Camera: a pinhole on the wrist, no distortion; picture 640 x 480 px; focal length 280.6 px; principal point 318.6 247.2 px. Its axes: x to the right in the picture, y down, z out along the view. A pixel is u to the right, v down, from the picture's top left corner.
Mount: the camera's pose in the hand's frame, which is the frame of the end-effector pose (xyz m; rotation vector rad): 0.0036 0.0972 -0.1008 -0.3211 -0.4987 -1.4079
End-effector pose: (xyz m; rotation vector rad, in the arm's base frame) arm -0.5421 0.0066 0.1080 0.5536 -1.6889 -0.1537
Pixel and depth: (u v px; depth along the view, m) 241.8 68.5 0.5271
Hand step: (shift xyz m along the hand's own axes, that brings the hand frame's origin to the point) -0.4140 0.4343 0.2503
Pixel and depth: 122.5 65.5 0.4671
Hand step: -0.3883 0.5650 0.1084
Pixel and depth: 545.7 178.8 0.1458
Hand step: -0.0419 0.0637 0.0816
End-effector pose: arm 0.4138 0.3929 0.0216 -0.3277 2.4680 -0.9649
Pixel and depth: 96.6 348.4 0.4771
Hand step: 0.0740 0.6824 0.1278
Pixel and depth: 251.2 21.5 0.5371
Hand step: -0.5091 0.4123 0.2592
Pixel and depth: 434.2 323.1 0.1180
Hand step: 0.0226 0.1190 0.0275
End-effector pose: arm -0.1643 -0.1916 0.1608 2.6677 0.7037 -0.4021
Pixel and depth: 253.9 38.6 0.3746
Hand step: -0.3312 0.3172 0.1539
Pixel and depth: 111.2 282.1 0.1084
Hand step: -0.0052 0.2216 -0.0480
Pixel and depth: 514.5 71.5 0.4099
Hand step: -0.2828 0.0194 0.3764
